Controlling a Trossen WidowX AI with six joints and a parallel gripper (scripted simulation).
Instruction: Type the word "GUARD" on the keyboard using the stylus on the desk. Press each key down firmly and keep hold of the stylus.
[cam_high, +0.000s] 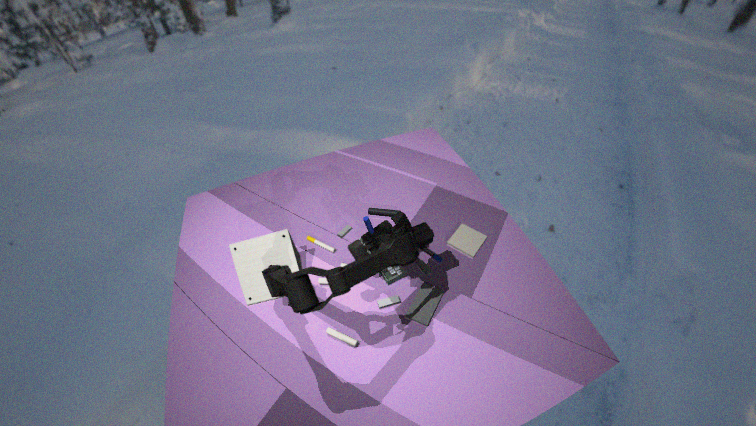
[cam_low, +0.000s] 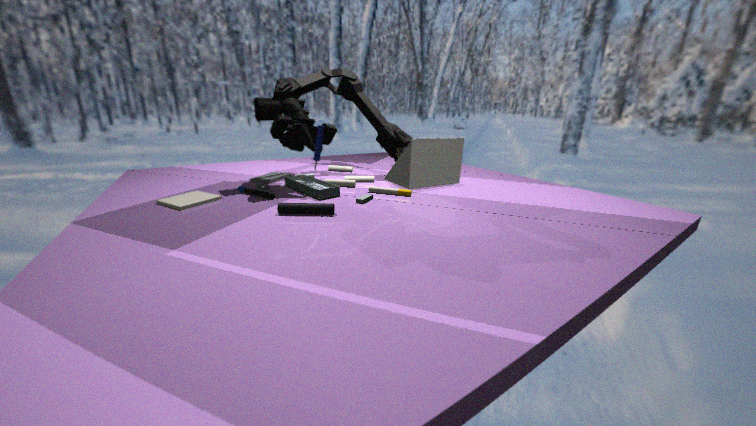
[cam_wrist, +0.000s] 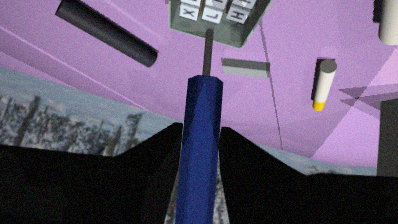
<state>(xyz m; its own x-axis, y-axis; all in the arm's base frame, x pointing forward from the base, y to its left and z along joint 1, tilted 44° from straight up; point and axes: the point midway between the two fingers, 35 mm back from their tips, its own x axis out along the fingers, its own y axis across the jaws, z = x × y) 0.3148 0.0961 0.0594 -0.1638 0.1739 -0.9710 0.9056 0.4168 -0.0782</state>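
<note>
My gripper tip is now 1 cm short of the grey block, 19 cm to the left of it and 11 cm above it. The rest, counted from my gripper tip: blue-tipped pen 18 cm ahead, 5 cm to the right, 11 cm below; then yellow-tipped marker 19 cm behind, 9 cm to the left, 11 cm below; then black stylus 7 cm ahead, 16 cm to the left, 10 cm below.
</note>
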